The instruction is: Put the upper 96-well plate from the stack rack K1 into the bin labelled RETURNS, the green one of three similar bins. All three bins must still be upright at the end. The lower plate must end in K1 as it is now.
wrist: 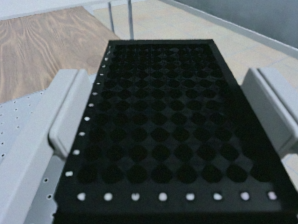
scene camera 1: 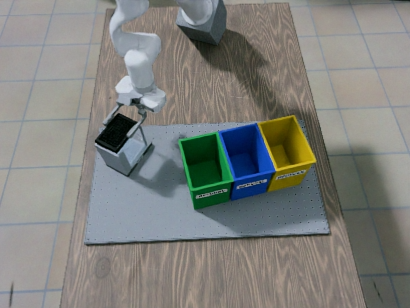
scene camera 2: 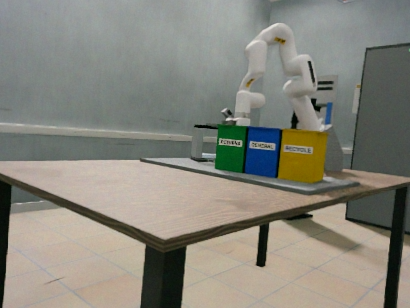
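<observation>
Scene camera 1 shows a green returns bin [scene camera 1: 209, 178], a blue bin [scene camera 1: 245, 150], a yellow bin [scene camera 1: 286, 144] and a black 96-well plate [scene camera 1: 114, 136]. Visible in scene camera 2: the green returns bin [scene camera 2: 231, 148] and the yellow bin [scene camera 2: 302, 157]. The wrist view shows the black 96-well plate [wrist: 165, 118]. The green returns bin is out of frame in the wrist view. The blue bin is out of frame in the wrist view.
</observation>
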